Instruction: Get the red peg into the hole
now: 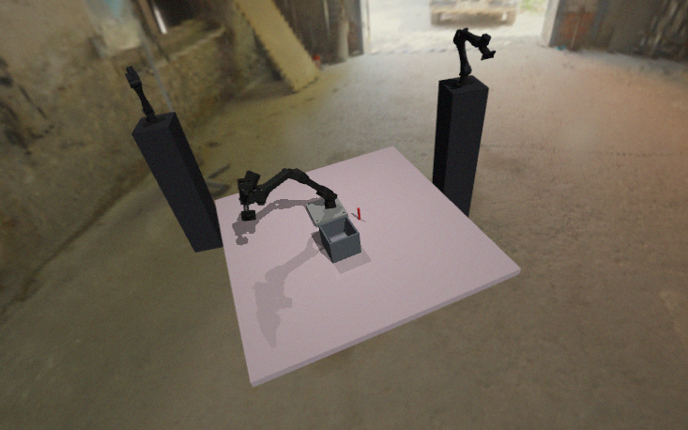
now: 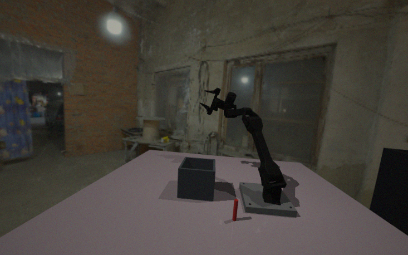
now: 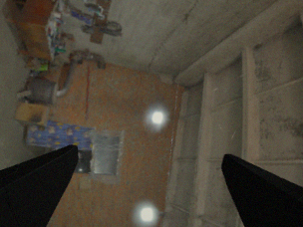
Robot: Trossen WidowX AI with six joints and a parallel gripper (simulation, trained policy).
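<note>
The red peg is 500 mm to the left of my gripper tip, 440 mm below it and 320 mm behind it. Also, from my gripper tip: grey plate: 430 mm below, 360 mm to the left, 120 mm behind.
</note>
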